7 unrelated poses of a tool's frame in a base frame.
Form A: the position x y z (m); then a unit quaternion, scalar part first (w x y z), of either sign.
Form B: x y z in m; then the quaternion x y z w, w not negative. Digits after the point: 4 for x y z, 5 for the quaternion.
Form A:
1: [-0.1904 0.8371 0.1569 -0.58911 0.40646 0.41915 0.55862]
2: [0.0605 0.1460 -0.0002 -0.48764 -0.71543 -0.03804 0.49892]
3: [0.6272 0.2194 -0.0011 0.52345 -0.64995 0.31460 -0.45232]
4: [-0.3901 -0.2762 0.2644 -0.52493 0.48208 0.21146 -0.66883]
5: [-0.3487 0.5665 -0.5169 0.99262 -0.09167 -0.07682 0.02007]
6: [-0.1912 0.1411 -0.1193 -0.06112 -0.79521 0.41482 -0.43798]
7: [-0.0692 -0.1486 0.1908 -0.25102 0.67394 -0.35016 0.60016]
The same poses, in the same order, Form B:
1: [-0.1904 0.8371 0.1569 -0.40646 -0.41915 -0.55862 0.58911]
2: [0.0605 0.1460 -0.0002 0.71543 0.03804 -0.49892 0.48764]
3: [0.6272 0.2194 -0.0011 -0.64995 0.31460 -0.45232 0.52345]
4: [-0.3901 -0.2762 0.2644 -0.48208 -0.21146 0.66883 0.52493]
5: [-0.3487 0.5665 -0.5169 -0.09167 -0.07682 0.02007 0.99262]
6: [-0.1912 0.1411 -0.1193 0.79521 -0.41482 0.43798 0.06112]
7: [-0.0692 -0.1486 0.1908 -0.67394 0.35016 -0.60016 0.25102]
